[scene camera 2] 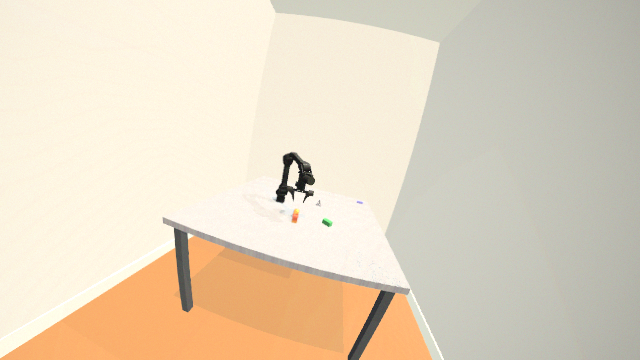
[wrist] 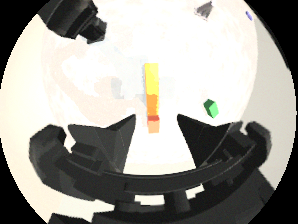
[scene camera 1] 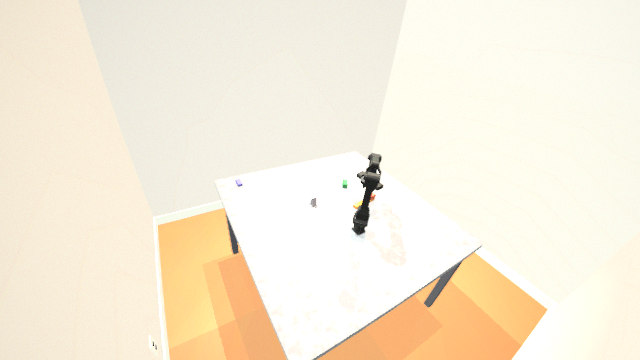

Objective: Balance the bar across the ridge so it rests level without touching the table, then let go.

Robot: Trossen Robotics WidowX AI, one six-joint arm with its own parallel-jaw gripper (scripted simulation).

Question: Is the gripper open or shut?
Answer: Open.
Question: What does the gripper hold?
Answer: Nothing.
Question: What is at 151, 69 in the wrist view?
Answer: A bar.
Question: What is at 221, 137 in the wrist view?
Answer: The gripper.
